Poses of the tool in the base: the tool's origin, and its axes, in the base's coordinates. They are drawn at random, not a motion.
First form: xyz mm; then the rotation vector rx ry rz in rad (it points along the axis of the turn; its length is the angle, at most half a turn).
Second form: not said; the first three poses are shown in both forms.
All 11 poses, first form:
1: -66, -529, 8, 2.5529, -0.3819, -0.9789
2: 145, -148, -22, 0.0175, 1.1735, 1.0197
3: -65, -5, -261, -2.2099, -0.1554, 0.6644
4: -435, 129, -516, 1.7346, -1.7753, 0.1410
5: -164, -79, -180, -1.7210, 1.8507, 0.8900
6: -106, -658, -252, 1.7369, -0.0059, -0.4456
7: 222, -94, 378, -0.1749, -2.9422, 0.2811
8: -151, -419, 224, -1.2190, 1.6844, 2.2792
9: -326, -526, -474, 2.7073, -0.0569, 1.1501
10: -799, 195, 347, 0.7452, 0.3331, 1.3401
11: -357, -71, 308, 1.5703, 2.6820, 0.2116
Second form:
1:
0.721, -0.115, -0.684, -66
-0.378, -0.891, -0.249, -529
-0.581, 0.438, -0.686, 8
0, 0, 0, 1

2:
0.016, -0.647, 0.762, 145
0.664, 0.577, 0.476, -148
-0.747, 0.498, 0.439, -22
0, 0, 0, 1

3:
0.854, -0.104, -0.509, -65
0.319, -0.668, 0.672, -5
-0.410, -0.737, -0.538, -261
0, 0, 0, 1

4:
0.080, -0.928, -0.364, -435
-0.859, 0.121, -0.498, 129
0.506, 0.353, -0.787, -516
0, 0, 0, 1

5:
-0.113, -0.989, -0.096, -164
-0.693, 0.009, 0.721, -79
-0.712, 0.148, -0.686, -180
0, 0, 0, 1

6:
0.925, 0.238, -0.297, -106
-0.246, -0.221, -0.944, -658
-0.291, 0.946, -0.145, -252
0, 0, 0, 1

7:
-0.977, 0.099, -0.190, 222
0.134, 0.975, -0.177, -94
0.168, -0.198, -0.966, 378
0, 0, 0, 1

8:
-0.686, -0.473, -0.553, -151
-0.389, -0.403, 0.828, -419
-0.614, 0.784, 0.092, 224
0, 0, 0, 1

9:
0.697, -0.113, 0.708, -326
0.042, -0.979, -0.197, -526
0.716, 0.167, -0.678, -474
0, 0, 0, 1

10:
0.227, -0.753, 0.617, -799
0.955, 0.047, -0.294, 195
0.193, 0.656, 0.730, 347
0, 0, 0, 1

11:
-0.492, 0.866, 0.091, -357
0.870, 0.483, 0.104, -71
0.046, 0.130, -0.990, 308
0, 0, 0, 1

